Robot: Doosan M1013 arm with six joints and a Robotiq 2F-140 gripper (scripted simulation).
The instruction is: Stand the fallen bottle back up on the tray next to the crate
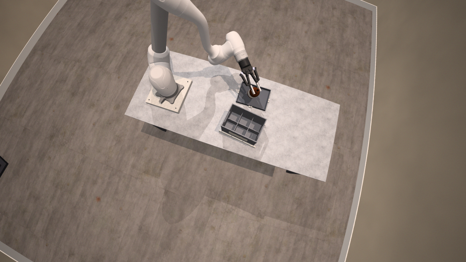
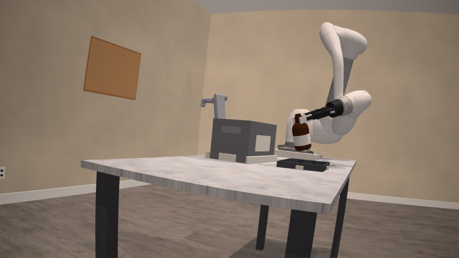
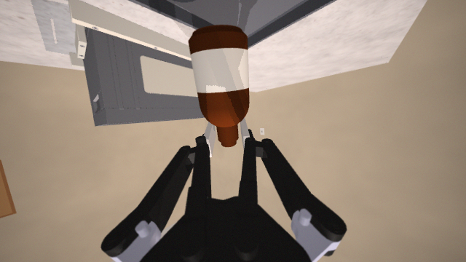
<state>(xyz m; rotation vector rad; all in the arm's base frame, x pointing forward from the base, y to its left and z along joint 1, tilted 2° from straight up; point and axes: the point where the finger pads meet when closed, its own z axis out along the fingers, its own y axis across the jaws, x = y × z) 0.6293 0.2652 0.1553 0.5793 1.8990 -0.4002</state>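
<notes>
My hand is 50 mm above the brown bottle. From my hand the other things lie so: grey crate 40 mm ahead, 250 mm to the right, 120 mm below; dark tray 30 mm to the left, 190 mm below.
</notes>
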